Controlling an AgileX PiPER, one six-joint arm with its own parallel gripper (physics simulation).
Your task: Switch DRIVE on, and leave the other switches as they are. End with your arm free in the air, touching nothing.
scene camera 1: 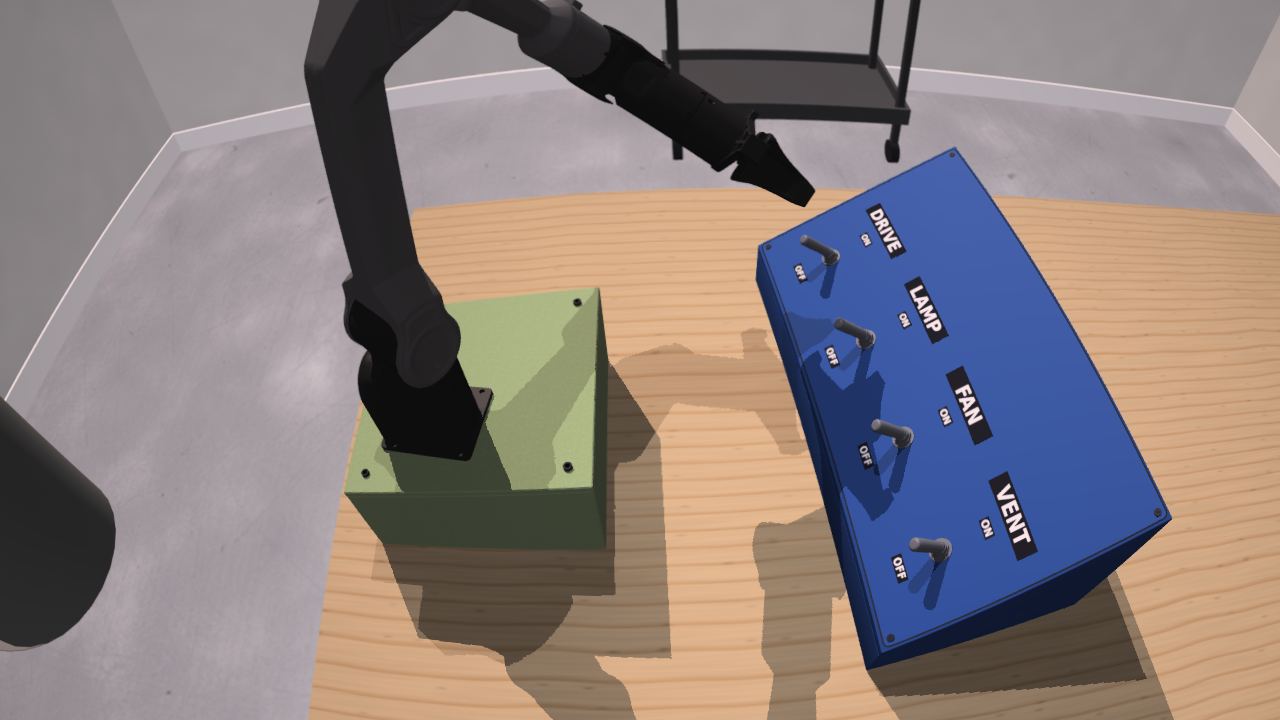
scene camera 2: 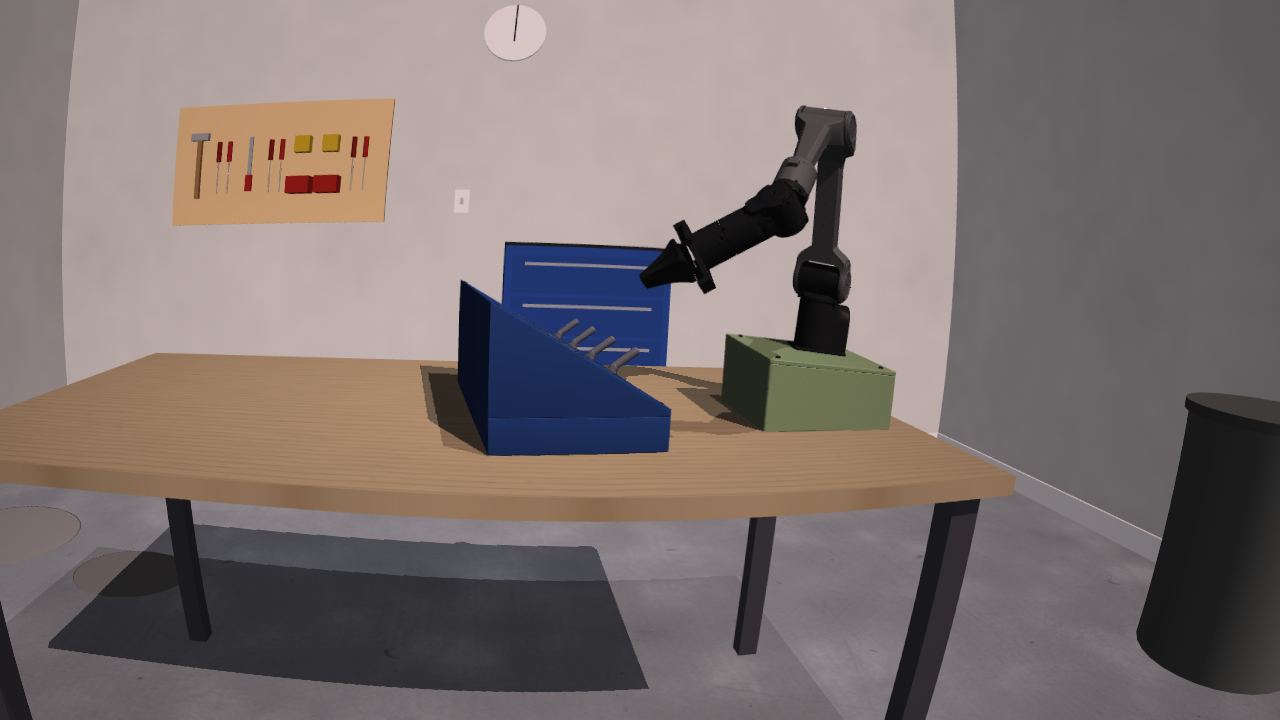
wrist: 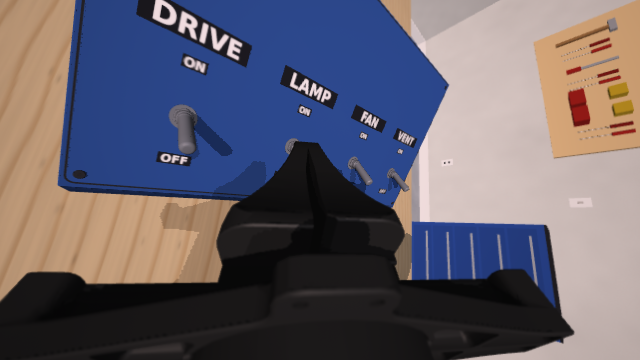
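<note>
A blue sloped panel (scene camera 1: 1011, 295) (scene camera 2: 563, 385) (wrist: 120, 90) bears four toggle switches in a row. The DRIVE switch (scene camera 1: 820, 249) (wrist: 186, 131) leans toward its OFF label. The LAMP switch (scene camera 1: 855, 334) leans to OFF; in the wrist view my fingers hide most of it. The FAN switch (scene camera 1: 893, 434) (wrist: 361, 171) and the VENT switch (scene camera 1: 931, 548) (wrist: 398, 180) lean to OFF too. My gripper (scene camera 1: 808, 197) (scene camera 2: 645, 279) (wrist: 305, 157) is shut and empty. It hangs in the air above the panel's DRIVE end, off the switches, touching nothing.
The arm stands on a green box (scene camera 1: 537, 358) (scene camera 2: 827, 398) on the wooden table (scene camera 1: 716, 465) (scene camera 2: 295, 411). Behind the table are a dark cart (scene camera 1: 805, 111) and a blue drawer cabinet (scene camera 2: 586, 286) (wrist: 465, 255). A dark bin (scene camera 1: 44, 537) (scene camera 2: 1217, 546) stands on the floor.
</note>
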